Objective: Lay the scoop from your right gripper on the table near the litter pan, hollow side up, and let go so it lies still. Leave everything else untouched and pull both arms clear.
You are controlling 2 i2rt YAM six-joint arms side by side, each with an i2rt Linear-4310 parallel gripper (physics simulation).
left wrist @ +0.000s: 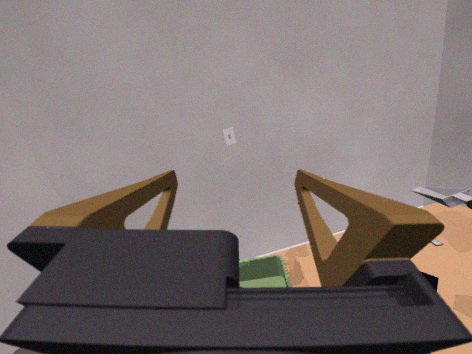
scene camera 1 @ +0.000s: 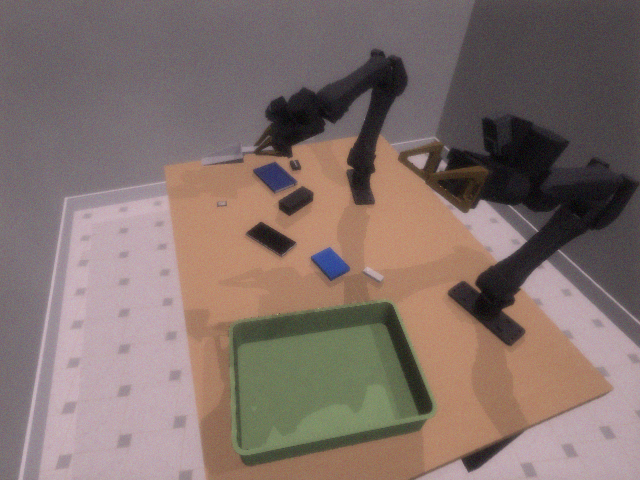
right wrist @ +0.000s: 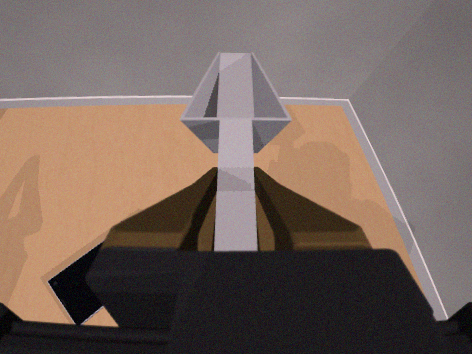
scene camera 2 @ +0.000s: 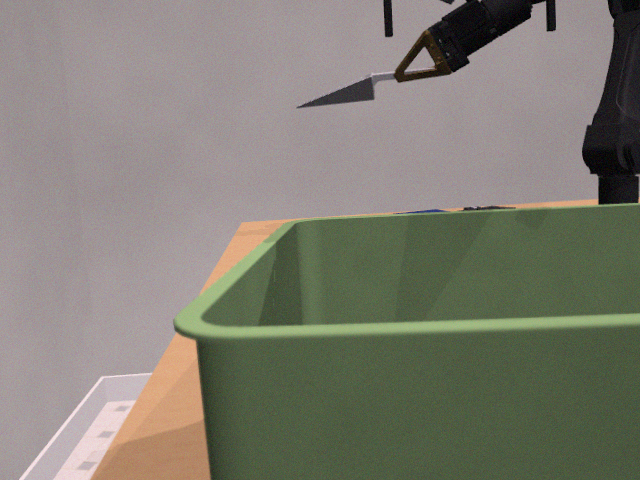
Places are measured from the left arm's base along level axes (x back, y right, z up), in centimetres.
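Where they show: left gripper, fingertip midpoint: [left wrist: 236,176] [scene camera 1: 412,166]; right gripper, fingertip midpoint: [scene camera 1: 254,150] [right wrist: 235,176] [scene camera 2: 395,77]; left arm's base, link origin: [scene camera 1: 484,312]; right arm's base, link origin: [scene camera 1: 359,187].
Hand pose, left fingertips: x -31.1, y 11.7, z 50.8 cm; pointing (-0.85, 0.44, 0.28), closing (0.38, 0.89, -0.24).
Things, the pixels of their top centre, and the offset from my left fingertips. Level surfaces: height alone.
- grey scoop, top centre: [right wrist: 244,97] [scene camera 2: 364,70] [scene camera 1: 237,146] [left wrist: 452,189] dx -2.7, dy +56.8, dz -24.9 cm
- green litter pan, top centre: [scene camera 2: 630,235] [scene camera 1: 326,364] [left wrist: 242,323] dx -15.4, dy -2.7, dz -41.3 cm
- table, surface height: dz -50.8 cm
- dark blue notebook, top centre: [scene camera 2: 434,214] [scene camera 1: 275,175] dx +16.1, dy +69.5, dz -49.5 cm
- black block, top centre: [scene camera 2: 479,210] [scene camera 1: 296,196] dx +14.2, dy +52.7, dz -47.1 cm
- black phone, top centre: [right wrist: 114,263] [scene camera 1: 270,237] dx -1.5, dy +43.2, dz -50.0 cm
- bright blue box, top centre: [scene camera 1: 330,261] dx +7.2, dy +24.6, dz -49.3 cm
- white bar, top centre: [scene camera 1: 373,273] dx +14.8, dy +14.4, dz -49.6 cm
The grey scoop [scene camera 1: 223,156] [scene camera 2: 346,93] [left wrist: 447,196] [right wrist: 236,85] is held by its handle in my right gripper [scene camera 1: 256,149] [scene camera 2: 398,77] [right wrist: 235,176], which is shut on it. The scoop is up in the air beyond the far end of the pan in scene camera 2, its blade sloping slightly down to the tip at the left. I cannot tell which way its hollow side faces. The green litter pan [scene camera 1: 336,445] [scene camera 2: 413,403] [left wrist: 262,266] stands on the table [scene camera 1: 413,232] [scene camera 2: 155,413]. My left gripper [scene camera 1: 416,169] [left wrist: 236,176] is open and empty, raised at the right.
In scene camera 1, a dark blue notebook [scene camera 1: 274,177], a black block [scene camera 1: 295,200], a black phone [scene camera 1: 270,238] [right wrist: 75,290], a bright blue box [scene camera 1: 330,263] and a white bar [scene camera 1: 373,274] lie beyond the pan. Two small items [scene camera 1: 295,164] [scene camera 1: 221,203] lie farther back.
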